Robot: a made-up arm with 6 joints. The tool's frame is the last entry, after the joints.
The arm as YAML. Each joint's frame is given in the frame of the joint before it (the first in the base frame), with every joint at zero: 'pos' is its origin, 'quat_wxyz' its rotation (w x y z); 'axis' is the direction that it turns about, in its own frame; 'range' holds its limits. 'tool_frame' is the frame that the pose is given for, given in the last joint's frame.
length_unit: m
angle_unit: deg
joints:
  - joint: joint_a
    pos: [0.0, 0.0, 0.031]
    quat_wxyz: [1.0, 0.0, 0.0, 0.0]
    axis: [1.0, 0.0, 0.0]
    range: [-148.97, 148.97]
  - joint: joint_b
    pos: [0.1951, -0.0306, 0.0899]
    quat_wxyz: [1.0, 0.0, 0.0, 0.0]
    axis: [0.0, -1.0, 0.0]
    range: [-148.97, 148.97]
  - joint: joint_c
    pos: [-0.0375, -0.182, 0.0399]
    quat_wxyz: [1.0, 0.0, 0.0, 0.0]
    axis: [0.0, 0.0, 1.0]
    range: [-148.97, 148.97]
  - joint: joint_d
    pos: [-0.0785, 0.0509, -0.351]
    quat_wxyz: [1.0, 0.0, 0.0, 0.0]
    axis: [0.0, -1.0, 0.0]
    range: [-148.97, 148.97]
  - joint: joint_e
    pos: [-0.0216, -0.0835, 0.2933]
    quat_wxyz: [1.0, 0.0, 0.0, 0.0]
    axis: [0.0, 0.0, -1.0]
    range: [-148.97, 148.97]
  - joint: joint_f
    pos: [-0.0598, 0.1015, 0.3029]
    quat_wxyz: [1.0, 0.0, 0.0, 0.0]
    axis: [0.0, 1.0, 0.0]
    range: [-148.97, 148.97]
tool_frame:
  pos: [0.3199, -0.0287, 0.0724]
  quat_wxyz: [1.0, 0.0, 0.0, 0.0]
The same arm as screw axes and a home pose.
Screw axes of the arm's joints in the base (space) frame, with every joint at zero. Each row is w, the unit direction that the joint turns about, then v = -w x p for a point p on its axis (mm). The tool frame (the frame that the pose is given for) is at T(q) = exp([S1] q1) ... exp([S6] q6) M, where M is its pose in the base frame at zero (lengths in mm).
S1: w 1 0 0 v 0.0 31.0 0.0
S2: w 0 -1 0 v 120.9 0.0 -195.1
S3: w 0 0 1 v -212.6 -157.6 0.0
S4: w 0 -1 0 v -190.2 0.0 -79.1
S5: w 0 0 -1 v 245.2 57.5 0.0
S6: w 0 1 0 v -406.0 0.0 -2.3
M =
1 0 0 317.6
0 1 0 -172.4
0 0 1 478.4
0 0 0 1
Joint limits (deg, base to tool): -148.97..148.97 -148.97..148.97 -148.97..148.97 -148.97..148.97 -148.97..148.97 -148.97..148.97

